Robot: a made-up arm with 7 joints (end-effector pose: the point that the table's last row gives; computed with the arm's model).
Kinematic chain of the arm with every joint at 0, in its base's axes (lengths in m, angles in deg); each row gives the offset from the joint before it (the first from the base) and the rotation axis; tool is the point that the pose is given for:
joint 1: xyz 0 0.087 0 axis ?
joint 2: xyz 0 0.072 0 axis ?
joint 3: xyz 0 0 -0.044 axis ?
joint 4: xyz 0 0 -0.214 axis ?
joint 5: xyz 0 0 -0.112 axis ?
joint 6: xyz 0 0 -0.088 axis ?
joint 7: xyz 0 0 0 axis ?
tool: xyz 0 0 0
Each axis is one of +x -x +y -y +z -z.
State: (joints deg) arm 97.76 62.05 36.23 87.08 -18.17 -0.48 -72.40
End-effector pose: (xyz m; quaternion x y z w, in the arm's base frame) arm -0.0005 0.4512 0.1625 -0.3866 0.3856 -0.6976 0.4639
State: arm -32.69 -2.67 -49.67 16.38 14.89 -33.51 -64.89
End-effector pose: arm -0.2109 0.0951 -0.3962 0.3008 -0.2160 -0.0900 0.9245
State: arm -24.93 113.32 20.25 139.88 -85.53 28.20 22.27
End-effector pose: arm 0.1444 0.2378 0.0239 -0.7237 0.2352 0.6133 0.2118
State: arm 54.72 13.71 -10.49 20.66 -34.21 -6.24 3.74
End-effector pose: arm 0.3956 0.2520 -0.1949 0.2702 -0.5576 -0.3165 0.7182
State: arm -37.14 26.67 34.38 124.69 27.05 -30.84 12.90
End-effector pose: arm 0.0556 0.3067 -0.1514 0.0884 -0.8804 -0.1599 0.4376
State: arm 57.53 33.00 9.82 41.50 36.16 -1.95 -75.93
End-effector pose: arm 0.3483 0.4001 -0.0668 0.3444 -0.4440 0.7283 0.3922
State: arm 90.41 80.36 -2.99 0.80 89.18 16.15 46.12
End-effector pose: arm 0.0768 0.6105 0.0033 -0.1957 -0.9059 0.3586 0.1113
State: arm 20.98 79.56 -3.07 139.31 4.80 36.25 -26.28
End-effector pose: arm 0.1309 0.2623 0.0222 0.5164 -0.7570 -0.2741 0.2918
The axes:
joint 1: -y
joint 2: +x
joint 3: +z
joint 4: -y
joint 5: +z
joint 6: +y
joint 7: -x

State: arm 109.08 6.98 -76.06 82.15 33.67 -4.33 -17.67
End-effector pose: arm 0.2741 0.0028 0.1453 -0.0512 -0.8899 -0.4396 0.1106
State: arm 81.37 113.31 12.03 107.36 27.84 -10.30 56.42
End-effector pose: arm -0.0857 0.3254 0.2018 0.6491 -0.5222 -0.5267 0.1690
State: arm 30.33 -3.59 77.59 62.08 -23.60 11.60 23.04
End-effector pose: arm 0.2155 0.3092 -0.2931 0.0600 -0.5293 0.4090 0.7409
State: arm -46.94 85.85 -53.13 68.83 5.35 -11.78 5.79
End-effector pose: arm -0.0498 0.4776 -0.1997 -0.0508 0.1294 -0.6530 0.7445
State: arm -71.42 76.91 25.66 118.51 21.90 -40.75 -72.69
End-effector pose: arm 0.0858 0.3346 -0.1383 0.2164 -0.8250 0.0263 0.5214
